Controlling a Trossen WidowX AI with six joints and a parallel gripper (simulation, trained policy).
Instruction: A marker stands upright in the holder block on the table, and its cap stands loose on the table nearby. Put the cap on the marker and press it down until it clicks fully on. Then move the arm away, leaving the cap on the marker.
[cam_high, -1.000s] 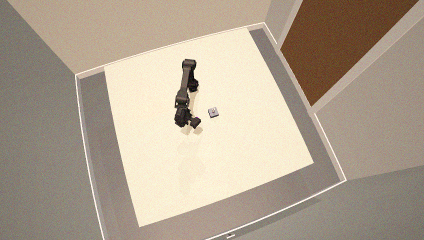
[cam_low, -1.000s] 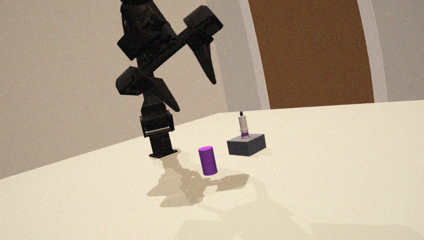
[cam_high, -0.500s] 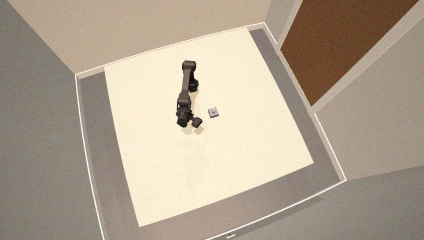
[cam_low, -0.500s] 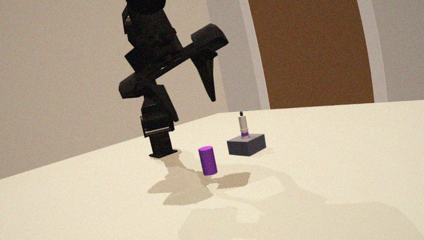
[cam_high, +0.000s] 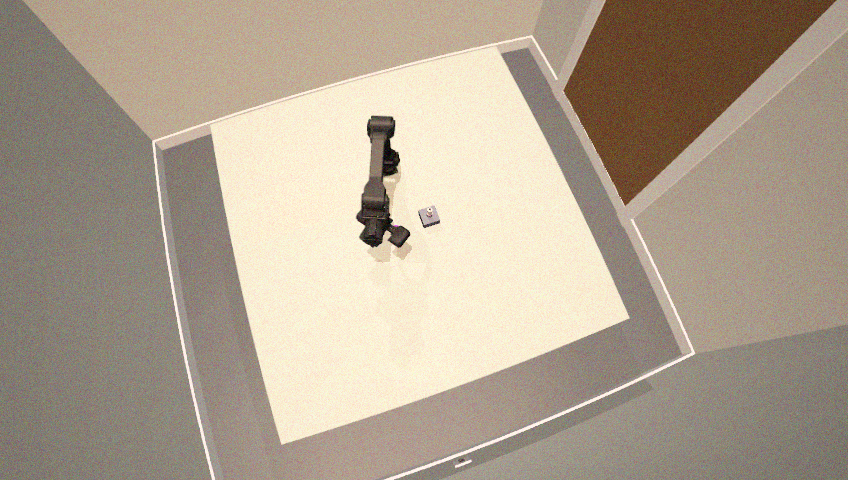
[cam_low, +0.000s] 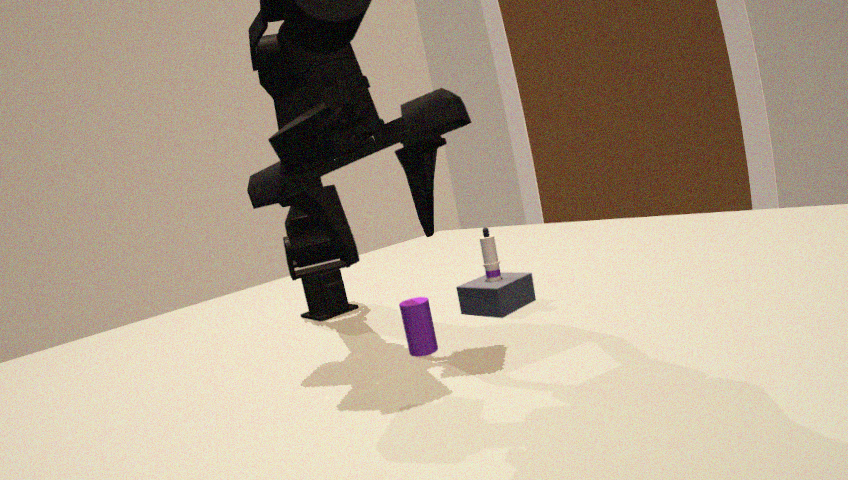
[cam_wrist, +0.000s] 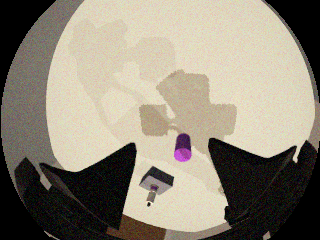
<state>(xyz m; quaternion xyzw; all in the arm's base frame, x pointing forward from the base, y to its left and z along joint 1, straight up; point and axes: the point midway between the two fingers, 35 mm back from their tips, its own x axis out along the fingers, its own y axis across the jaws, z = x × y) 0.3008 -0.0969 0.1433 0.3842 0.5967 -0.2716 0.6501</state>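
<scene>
Right now the purple marker cap is 4 cm behind my gripper tip, 4 cm to the left of it and 8 cm below it. Round my gripper tip: dark grey holder block (6 cm behind, 17 cm to the left, 9 cm below).
</scene>
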